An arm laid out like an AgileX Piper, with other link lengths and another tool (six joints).
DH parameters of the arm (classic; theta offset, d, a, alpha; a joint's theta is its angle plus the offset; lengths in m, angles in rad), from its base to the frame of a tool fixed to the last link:
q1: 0 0.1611 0 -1.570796
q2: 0.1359 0 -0.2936 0
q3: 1.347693 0 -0.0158 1.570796
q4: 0 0.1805 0 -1.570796
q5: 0 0 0 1.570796
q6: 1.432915 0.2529 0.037 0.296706
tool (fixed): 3.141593 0.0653 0 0
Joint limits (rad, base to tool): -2.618..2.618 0..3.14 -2.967..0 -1.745..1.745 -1.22..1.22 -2.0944..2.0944
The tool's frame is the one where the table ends.
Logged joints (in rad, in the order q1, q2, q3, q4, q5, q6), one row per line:
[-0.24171, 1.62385, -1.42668, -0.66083, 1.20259, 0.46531]
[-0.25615, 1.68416, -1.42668, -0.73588, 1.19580, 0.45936]
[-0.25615, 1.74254, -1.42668, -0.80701, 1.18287, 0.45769]
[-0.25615, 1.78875, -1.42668, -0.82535, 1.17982, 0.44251]
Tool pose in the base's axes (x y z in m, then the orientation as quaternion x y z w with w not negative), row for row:
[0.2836, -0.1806, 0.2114, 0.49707, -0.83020, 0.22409, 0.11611]
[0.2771, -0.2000, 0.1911, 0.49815, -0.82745, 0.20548, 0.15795]
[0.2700, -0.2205, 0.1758, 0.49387, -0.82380, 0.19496, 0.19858]
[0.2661, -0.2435, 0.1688, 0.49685, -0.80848, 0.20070, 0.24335]
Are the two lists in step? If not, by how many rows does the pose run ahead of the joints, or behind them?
The pose runs 2 rows behind the joints: the pose in row i belongs to the joints in row i - 2.
